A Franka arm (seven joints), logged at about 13 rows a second.
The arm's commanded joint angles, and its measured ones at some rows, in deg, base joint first. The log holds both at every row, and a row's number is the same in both.
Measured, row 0: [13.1, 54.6, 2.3, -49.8, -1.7, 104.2, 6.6]
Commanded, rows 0 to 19: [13.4, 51.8, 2.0, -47.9, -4.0, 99.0, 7.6]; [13.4, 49.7, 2.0, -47.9, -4.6, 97.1, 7.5]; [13.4, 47.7, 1.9, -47.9, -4.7, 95.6, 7.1]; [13.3, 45.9, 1.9, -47.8, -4.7, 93.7, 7.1]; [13.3, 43.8, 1.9, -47.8, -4.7, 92.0, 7.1]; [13.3, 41.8, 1.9, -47.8, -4.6, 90.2, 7.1]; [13.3, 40.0, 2.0, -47.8, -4.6, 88.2, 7.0]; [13.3, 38.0, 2.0, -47.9, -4.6, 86.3, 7.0]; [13.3, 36.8, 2.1, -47.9, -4.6, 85.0, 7.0]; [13.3, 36.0, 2.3, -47.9, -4.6, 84.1, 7.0]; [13.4, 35.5, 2.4, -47.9, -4.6, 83.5, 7.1]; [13.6, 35.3, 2.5, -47.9, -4.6, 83.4, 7.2]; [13.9, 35.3, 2.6, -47.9, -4.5, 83.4, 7.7]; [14.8, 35.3, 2.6, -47.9, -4.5, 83.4, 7.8]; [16.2, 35.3, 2.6, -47.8, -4.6, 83.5, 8.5]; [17.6, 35.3, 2.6, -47.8, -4.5, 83.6, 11.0]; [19.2, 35.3, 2.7, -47.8, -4.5, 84.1, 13.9]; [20.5, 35.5, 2.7, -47.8, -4.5, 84.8, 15.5]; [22.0, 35.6, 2.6, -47.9, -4.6, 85.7, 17.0]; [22.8, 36.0, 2.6, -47.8, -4.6, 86.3, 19.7]
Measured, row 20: [21.0, 36.4, 2.8, -47.3, -3.9, 84.7, 15.1]
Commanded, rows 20 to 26: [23.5, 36.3, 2.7, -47.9, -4.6, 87.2, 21.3]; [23.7, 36.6, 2.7, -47.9, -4.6, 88.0, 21.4]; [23.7, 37.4, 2.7, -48.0, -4.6, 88.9, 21.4]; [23.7, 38.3, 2.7, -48.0, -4.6, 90.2, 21.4]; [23.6, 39.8, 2.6, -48.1, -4.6, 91.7, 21.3]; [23.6, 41.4, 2.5, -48.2, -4.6, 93.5, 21.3]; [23.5, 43.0, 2.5, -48.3, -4.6, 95.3, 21.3]
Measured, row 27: [23.5, 40.1, 2.6, -48.9, -3.9, 92.2, 20.1]
